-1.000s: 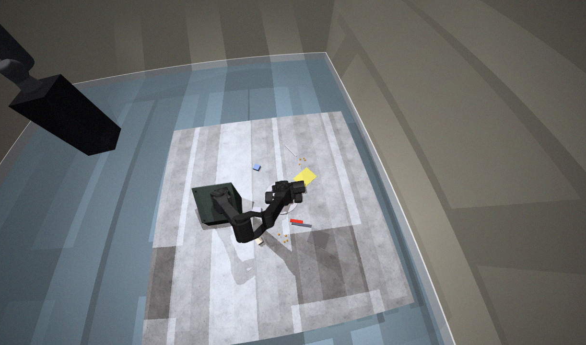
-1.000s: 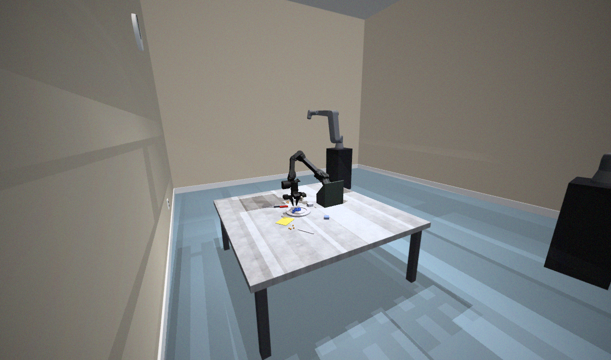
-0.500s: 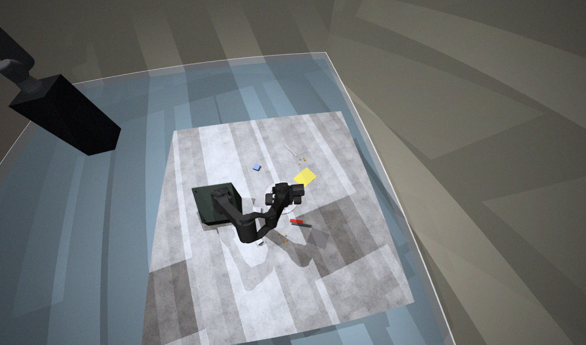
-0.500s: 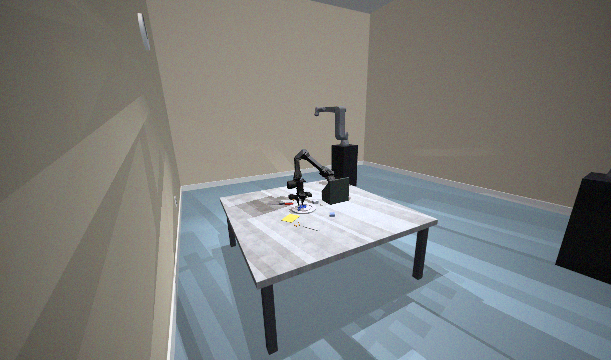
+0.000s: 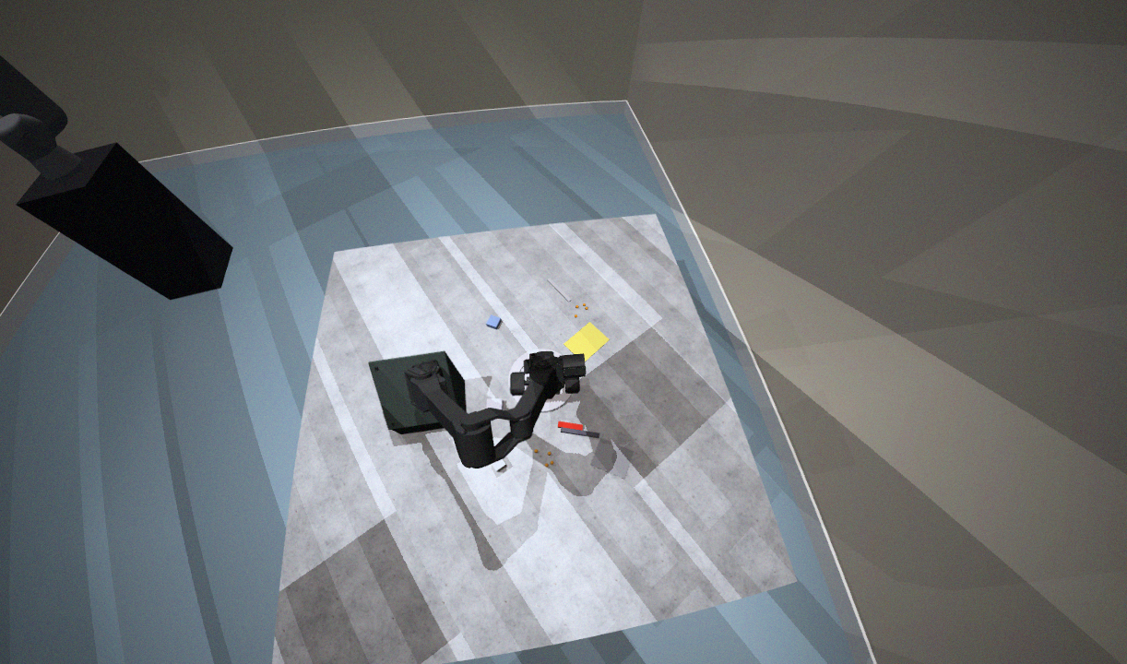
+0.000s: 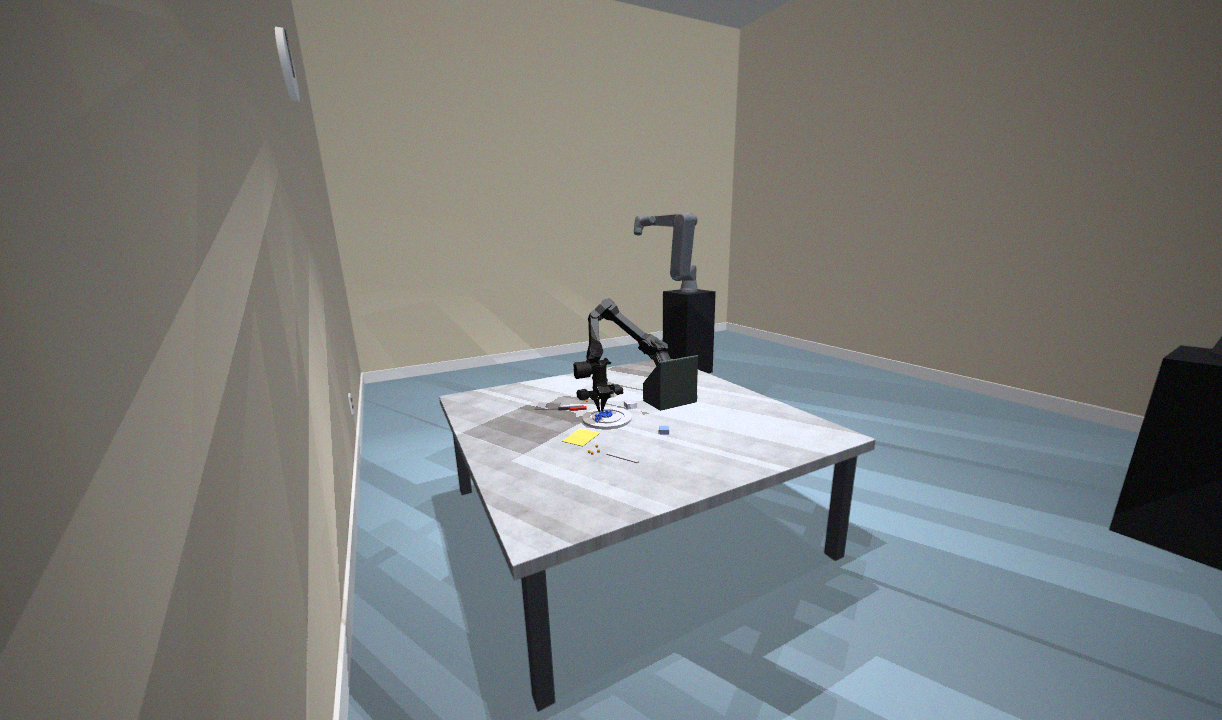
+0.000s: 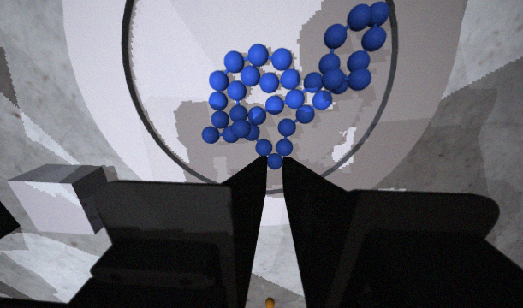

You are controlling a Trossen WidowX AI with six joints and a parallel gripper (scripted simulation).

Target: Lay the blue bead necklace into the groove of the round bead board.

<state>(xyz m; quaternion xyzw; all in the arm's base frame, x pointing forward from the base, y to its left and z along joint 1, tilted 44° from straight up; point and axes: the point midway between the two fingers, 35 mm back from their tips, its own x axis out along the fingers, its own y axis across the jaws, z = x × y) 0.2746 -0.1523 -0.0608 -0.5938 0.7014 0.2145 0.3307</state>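
The round white bead board is 50 mm to the left of my gripper tip and 10 mm below it. Round my gripper tip: cream cube 170 mm behind, 160 mm to the right; then yellow sheet 170 mm ahead, 140 mm to the left, 20 mm below; then grey tool 50 mm ahead, 120 mm to the right, 10 mm below.
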